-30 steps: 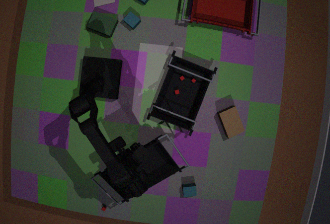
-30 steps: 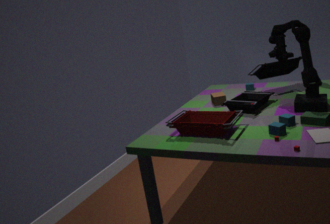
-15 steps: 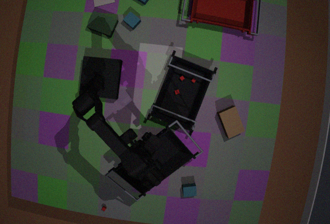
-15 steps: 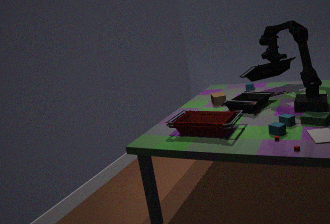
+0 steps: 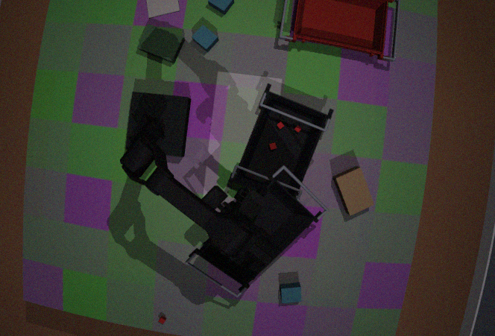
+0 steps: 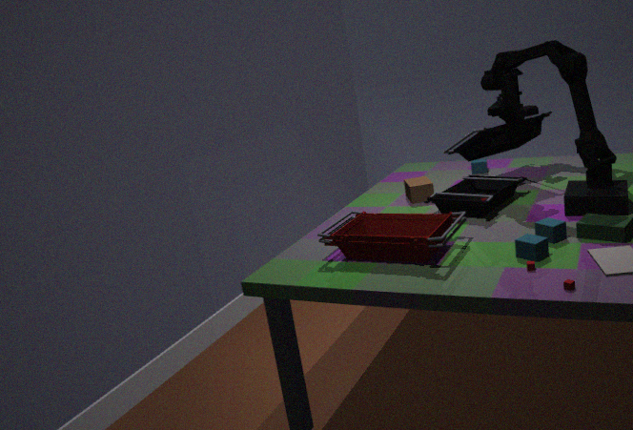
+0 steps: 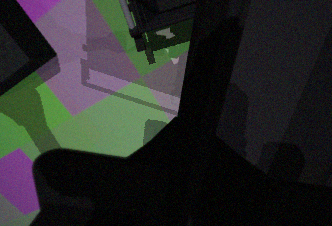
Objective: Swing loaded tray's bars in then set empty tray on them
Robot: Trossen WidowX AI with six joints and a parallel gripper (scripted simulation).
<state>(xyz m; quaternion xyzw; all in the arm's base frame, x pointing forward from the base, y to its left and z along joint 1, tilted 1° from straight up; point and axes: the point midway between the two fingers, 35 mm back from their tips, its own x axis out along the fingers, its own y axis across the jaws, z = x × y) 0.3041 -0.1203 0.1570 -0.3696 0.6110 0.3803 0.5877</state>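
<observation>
The black tray is 7 cm ahead of my gripper tip, 4 cm to the right of it and 1 cm below it. From my gripper tip the other things lie so: green box (38 cm to the left, 37 cm behind, 16 cm below); tan box (31 cm ahead, 15 cm to the left, 15 cm below); white sheet (54 cm to the left, 44 cm behind, 18 cm below).
</observation>
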